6 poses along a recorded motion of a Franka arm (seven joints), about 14 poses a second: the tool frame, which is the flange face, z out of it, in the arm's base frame.
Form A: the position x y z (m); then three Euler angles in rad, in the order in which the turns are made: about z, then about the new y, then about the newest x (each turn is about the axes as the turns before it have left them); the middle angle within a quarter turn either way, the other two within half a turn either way.
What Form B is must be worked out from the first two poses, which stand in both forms.
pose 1, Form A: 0.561, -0.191, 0.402, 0.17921, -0.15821, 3.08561
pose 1, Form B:
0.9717, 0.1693, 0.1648
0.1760, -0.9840, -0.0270
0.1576, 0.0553, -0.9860
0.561, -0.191, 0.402

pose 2, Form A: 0.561, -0.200, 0.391, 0.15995, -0.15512, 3.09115
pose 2, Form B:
0.9754, 0.1514, 0.1604
0.1574, -0.9872, -0.0252
0.1545, 0.0498, -0.9867
0.561, -0.200, 0.391

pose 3, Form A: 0.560, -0.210, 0.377, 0.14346, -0.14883, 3.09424
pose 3, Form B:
0.9788, 0.1359, 0.1534
0.1414, -0.9896, -0.0257
0.1483, 0.0468, -0.9878
0.560, -0.210, 0.377

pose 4, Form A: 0.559, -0.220, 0.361, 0.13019, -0.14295, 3.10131
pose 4, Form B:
0.9814, 0.1240, 0.1464
0.1285, -0.9915, -0.0215
0.1425, 0.0399, -0.9890
0.559, -0.220, 0.361

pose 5, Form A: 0.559, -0.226, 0.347, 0.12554, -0.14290, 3.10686
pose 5, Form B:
0.9820, 0.1202, 0.1456
0.1239, -0.9922, -0.0166
0.1424, 0.0344, -0.9892
0.559, -0.226, 0.347

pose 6, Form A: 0.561, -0.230, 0.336, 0.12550, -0.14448, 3.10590
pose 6, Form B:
0.9818, 0.1200, 0.1472
0.1239, -0.9921, -0.0174
0.1440, 0.0353, -0.9890
0.561, -0.230, 0.336

